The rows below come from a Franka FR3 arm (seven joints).
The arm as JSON. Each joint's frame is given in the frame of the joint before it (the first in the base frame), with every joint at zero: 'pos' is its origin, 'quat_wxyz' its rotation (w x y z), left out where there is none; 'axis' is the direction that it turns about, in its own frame. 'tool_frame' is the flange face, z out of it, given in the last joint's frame.
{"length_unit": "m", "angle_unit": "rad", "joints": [
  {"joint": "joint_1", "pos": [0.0, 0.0, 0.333], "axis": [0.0, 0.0, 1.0]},
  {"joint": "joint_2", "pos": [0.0, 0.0, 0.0], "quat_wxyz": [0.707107, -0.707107, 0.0, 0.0], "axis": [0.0, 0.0, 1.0]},
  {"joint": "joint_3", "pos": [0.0, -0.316, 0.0], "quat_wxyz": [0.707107, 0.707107, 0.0, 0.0], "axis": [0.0, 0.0, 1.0]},
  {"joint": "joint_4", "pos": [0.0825, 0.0, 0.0], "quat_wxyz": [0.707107, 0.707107, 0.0, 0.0], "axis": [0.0, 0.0, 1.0]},
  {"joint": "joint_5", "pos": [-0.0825, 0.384, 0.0], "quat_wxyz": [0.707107, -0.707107, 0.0, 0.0], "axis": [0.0, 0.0, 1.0]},
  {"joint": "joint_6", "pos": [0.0, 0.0, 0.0], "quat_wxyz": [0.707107, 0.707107, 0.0, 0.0], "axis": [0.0, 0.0, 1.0]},
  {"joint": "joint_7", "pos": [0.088, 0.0, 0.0], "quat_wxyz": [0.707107, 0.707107, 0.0, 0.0], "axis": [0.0, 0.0, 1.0]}
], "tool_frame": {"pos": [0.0, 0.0, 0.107]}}
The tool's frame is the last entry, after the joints.
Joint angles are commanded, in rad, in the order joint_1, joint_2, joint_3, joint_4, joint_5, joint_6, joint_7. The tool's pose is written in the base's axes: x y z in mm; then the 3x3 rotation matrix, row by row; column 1 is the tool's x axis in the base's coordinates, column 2 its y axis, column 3 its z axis. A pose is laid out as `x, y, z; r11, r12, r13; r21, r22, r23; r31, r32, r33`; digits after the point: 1 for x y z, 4 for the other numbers.
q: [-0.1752, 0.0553, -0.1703, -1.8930, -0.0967, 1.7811, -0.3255]
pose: 521.0, -195.0, 459.8; 0.9818, 0.0115, -0.1893; 0.0036, -0.9991, -0.0420; -0.1897, 0.0406, -0.9810
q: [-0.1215, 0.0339, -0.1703, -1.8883, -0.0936, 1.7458, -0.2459]
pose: 524.6, -165.5, 471.2; 0.9808, -0.0172, -0.1943; -0.0261, -0.9987, -0.0436; -0.1933, 0.0479, -0.9800
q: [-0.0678, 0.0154, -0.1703, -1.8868, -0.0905, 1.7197, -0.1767]
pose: 527.3, -136.2, 480.1; 0.9799, -0.0346, -0.1966; -0.0446, -0.9979, -0.0469; -0.1945, 0.0547, -0.9794
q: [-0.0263, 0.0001, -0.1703, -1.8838, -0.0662, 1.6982, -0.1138]
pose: 528.4, -111.7, 488.0; 0.9791, -0.0642, -0.1932; -0.0710, -0.9971, -0.0284; -0.1909, 0.0415, -0.9807
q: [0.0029, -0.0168, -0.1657, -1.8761, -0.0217, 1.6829, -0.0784]
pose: 529.2, -89.5, 499.3; 0.9811, -0.0793, -0.1764; -0.0788, -0.9968, 0.0099; -0.1766, 0.0042, -0.9843
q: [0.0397, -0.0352, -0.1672, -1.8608, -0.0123, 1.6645, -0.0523]
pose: 528.9, -70.0, 514.8; 0.9844, -0.0726, -0.1604; -0.0713, -0.9974, 0.0140; -0.1610, -0.0024, -0.9870
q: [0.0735, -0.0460, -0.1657, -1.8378, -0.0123, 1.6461, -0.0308]
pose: 529.8, -51.6, 529.8; 0.9876, -0.0588, -0.1456; -0.0582, -0.9983, 0.0087; -0.1459, -0.0001, -0.9893
